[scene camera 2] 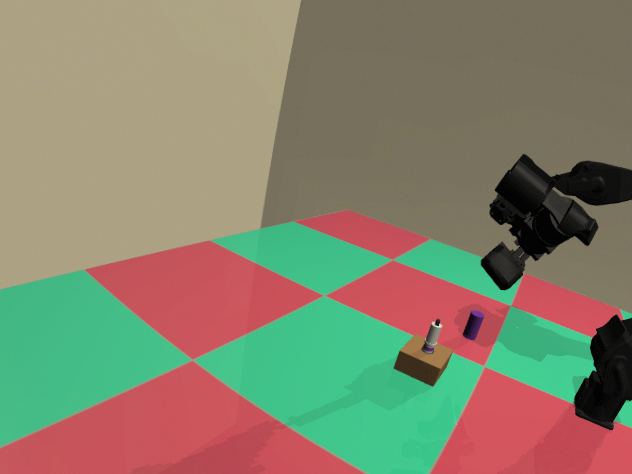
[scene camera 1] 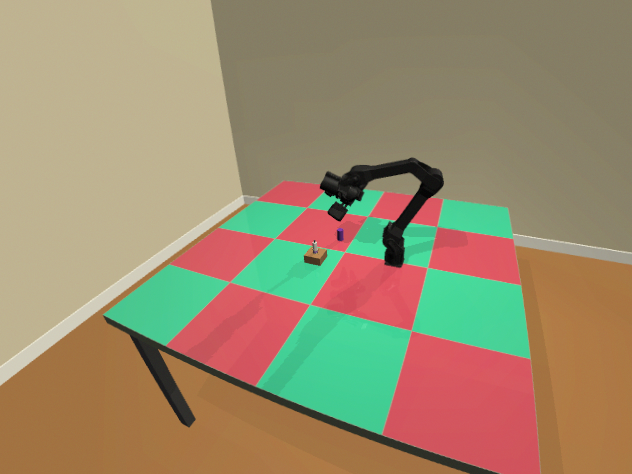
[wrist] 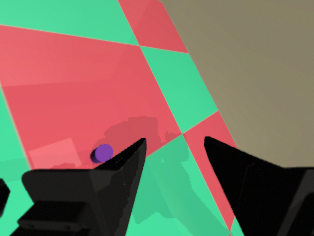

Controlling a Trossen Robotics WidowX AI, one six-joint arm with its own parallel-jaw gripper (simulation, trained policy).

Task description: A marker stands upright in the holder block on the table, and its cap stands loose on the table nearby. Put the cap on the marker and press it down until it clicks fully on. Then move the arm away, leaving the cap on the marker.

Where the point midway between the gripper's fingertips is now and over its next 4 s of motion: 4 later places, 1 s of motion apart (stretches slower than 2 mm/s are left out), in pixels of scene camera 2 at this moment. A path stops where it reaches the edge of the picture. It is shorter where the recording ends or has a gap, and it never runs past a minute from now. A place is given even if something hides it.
My gripper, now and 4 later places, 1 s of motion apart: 510,253; 500,266; 490,284; 480,306; 476,324
